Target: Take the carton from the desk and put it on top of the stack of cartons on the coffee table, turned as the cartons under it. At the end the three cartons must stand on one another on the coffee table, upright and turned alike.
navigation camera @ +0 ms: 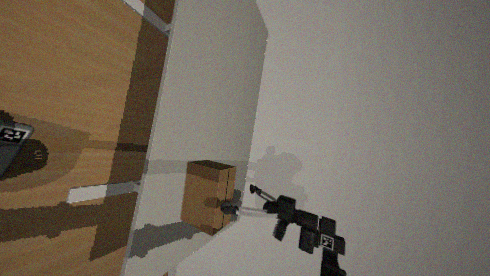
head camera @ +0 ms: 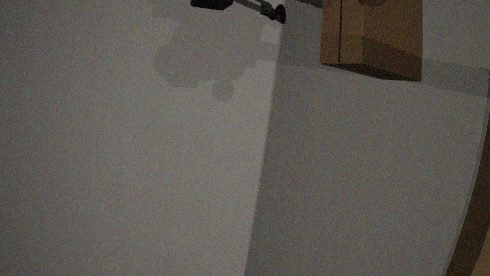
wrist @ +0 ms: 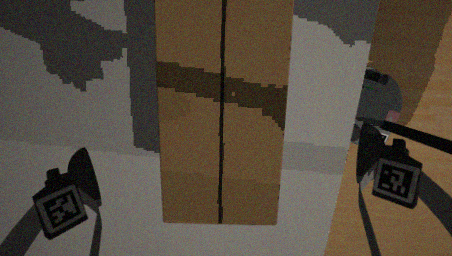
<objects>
same spot on white desk: [head camera: 356,168] = [navigation camera: 218,120]
</objects>
